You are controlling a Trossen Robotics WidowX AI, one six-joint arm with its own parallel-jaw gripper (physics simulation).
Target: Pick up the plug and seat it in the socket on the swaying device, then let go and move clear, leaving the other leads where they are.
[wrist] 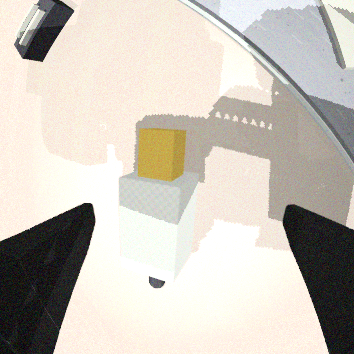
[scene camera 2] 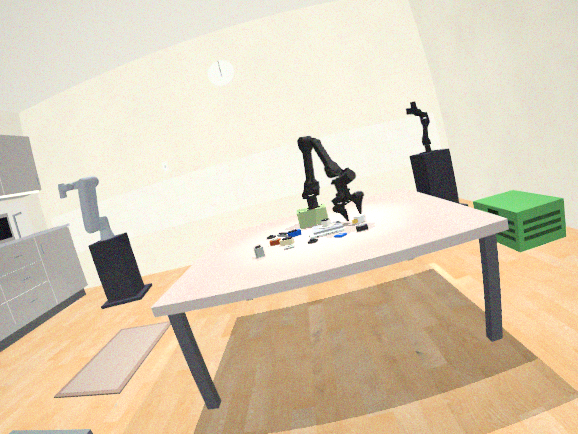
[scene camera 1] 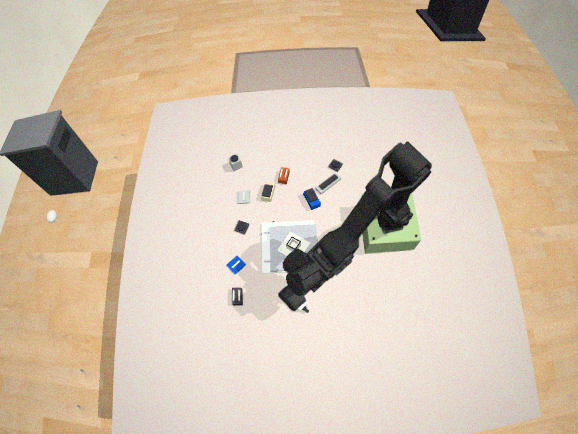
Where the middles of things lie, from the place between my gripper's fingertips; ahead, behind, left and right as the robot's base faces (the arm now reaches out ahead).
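Labels:
Taking the device with socket point(scene camera 1: 283, 239) as my reference, I find that my gripper is 14 cm to the left of it, 1 cm past it and 1 cm below it.

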